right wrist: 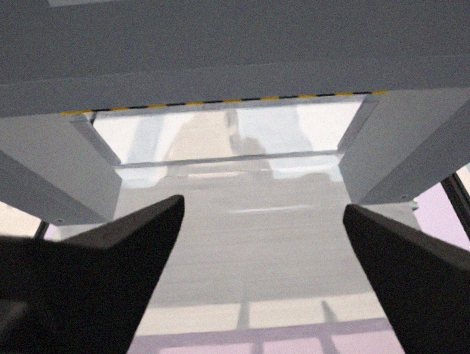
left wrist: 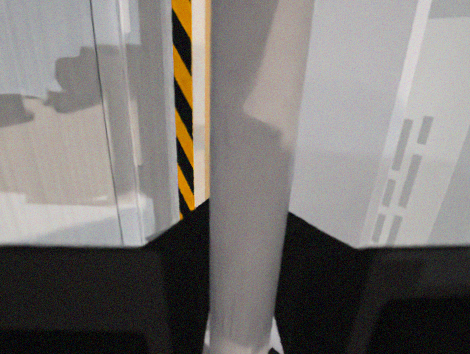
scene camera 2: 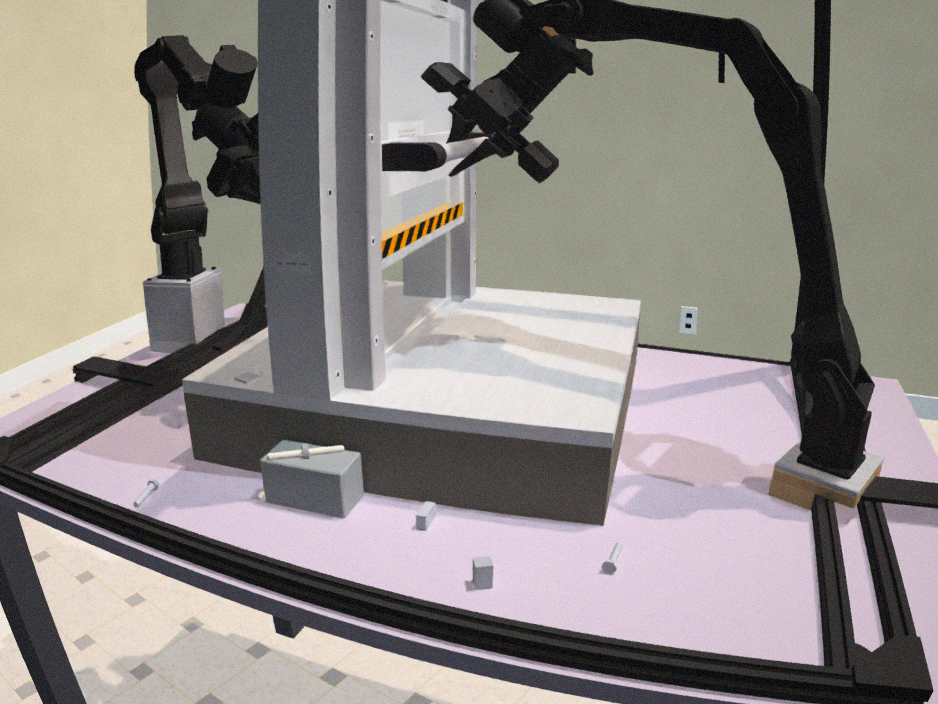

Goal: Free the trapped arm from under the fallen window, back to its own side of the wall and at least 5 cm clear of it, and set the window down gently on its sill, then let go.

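Places are measured from the left arm's base along level axes (x left, y back, z up), in millimetres.
Pixels of known places: left gripper, fingertip midpoint: [scene camera 2: 444, 171]; right gripper, fingertip midpoint: [right wrist: 263, 207]; left arm's base at its link origin: [scene camera 2: 831, 460]; right arm's base at its link origin: [scene camera 2: 181, 274].
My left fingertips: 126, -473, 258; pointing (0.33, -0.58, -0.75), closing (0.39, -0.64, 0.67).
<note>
Ahead of a thing's pixels: the offset from my left fingertips to its top centre, as dx, dy, dz. "spot": to the spot under its first point. Level surfaces: height alone.
The window [scene camera 2: 424, 71] hangs raised in its wall frame, its striped bottom rail @(spot: +34, -1, -70) [scene camera 2: 422, 231] [left wrist: 183, 100] [right wrist: 230, 101] well above the sill [right wrist: 230, 160]. My left gripper [scene camera 2: 452, 158] [left wrist: 237, 207] is shut on the window's thick grey handle bar @(-2, +28, +38) [left wrist: 250, 125], which has a black end @(spot: +121, +88, +29) [scene camera 2: 412, 156] in the scene view. My right gripper [right wrist: 263, 207] is open with nothing between its fingers. The right wrist view shows it on the near side of the wall, facing the opening below the rail. In the scene view the wall's post [scene camera 2: 299, 189] hides its fingers.
The wall stands on a broad raised base [scene camera 2: 530, 378]. A grey block [scene camera 2: 312, 482] with a pale rod on top stands before the base. Two small grey blocks @(+205, +199, -281) [scene camera 2: 425, 515] @(+236, +307, -273) [scene camera 2: 482, 572] and two bolts @(+410, -23, -284) [scene camera 2: 146, 492] @(+131, +366, -284) [scene camera 2: 612, 559] lie on the table @(dz -297) [scene camera 2: 704, 591].
</note>
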